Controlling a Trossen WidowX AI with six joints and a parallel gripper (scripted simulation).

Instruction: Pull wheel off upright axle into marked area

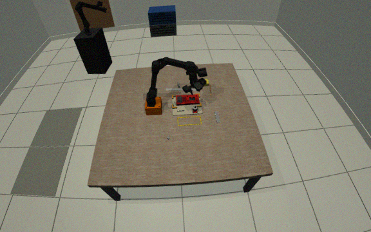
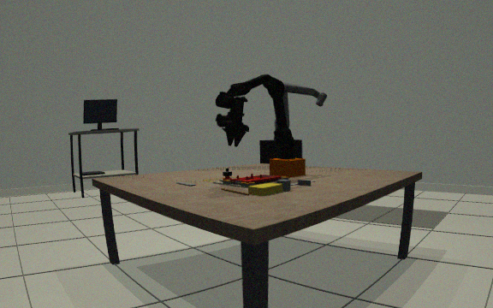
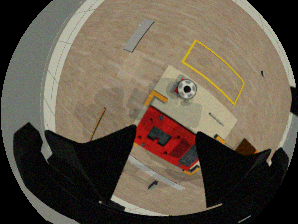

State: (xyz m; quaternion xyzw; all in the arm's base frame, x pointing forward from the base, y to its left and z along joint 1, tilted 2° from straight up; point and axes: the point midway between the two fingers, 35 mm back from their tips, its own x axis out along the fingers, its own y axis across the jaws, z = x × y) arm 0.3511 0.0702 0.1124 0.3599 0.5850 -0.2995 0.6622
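The dark wheel is 12 cm below my gripper tip and 5 cm to the right of it. Also, from my gripper tip: grey bar: 19 cm ahead, 16 cm below, 10 cm to the right; thin stick: 22 cm to the left, 16 cm below, 13 cm ahead; axle: 13 cm below, 5 cm to the right.
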